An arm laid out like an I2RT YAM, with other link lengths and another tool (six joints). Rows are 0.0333 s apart.
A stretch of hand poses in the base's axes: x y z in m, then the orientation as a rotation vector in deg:
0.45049, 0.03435, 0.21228, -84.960, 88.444, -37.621
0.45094, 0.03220, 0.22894, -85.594, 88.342, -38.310
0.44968, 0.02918, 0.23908, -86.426, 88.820, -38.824
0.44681, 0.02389, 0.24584, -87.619, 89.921, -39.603
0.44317, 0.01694, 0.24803, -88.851, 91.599, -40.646
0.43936, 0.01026, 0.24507, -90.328, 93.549, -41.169
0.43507, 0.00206, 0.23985, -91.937, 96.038, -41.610
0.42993, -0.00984, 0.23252, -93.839, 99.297, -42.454
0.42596, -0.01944, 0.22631, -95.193, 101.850, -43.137
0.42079, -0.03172, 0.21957, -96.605, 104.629, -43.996
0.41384, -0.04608, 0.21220, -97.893, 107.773, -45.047
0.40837, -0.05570, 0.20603, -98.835, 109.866, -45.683
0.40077, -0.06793, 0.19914, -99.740, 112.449, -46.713
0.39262, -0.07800, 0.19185, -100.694, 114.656, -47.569
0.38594, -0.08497, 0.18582, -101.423, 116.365, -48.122
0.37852, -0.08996, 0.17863, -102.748, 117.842, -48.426
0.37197, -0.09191, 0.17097, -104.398, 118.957, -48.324
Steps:
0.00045, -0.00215, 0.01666, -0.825, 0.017, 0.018
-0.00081, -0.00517, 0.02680, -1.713, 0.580, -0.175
-0.00368, -0.01046, 0.03356, -3.046, 1.648, -0.721
-0.00732, -0.01741, 0.03575, -4.615, 3.029, -1.706
-0.01113, -0.02409, 0.03279, -6.042, 4.886, -2.554
-0.01542, -0.03229, 0.02757, -7.558, 7.187, -3.641
-0.02056, -0.04419, 0.02024, -9.592, 10.004, -5.232
-0.02453, -0.05379, 0.01403, -11.124, 12.134, -6.525
-0.02970, -0.06607, 0.00729, -12.834, 14.385, -7.987
-0.03665, -0.08043, -0.00008, -14.639, 16.755, -9.760
-0.04212, -0.09005, -0.00625, -15.863, 18.395, -10.878
-0.04972, -0.10228, -0.01314, -17.371, 20.222, -12.423
-0.05787, -0.11235, -0.02043, -18.762, 21.882, -13.664
-0.06455, -0.11932, -0.02646, -19.774, 23.196, -14.581
-0.07197, -0.12431, -0.03365, -20.969, 24.715, -15.081
-0.07852, -0.12626, -0.04131, -22.072, 26.267, -15.134

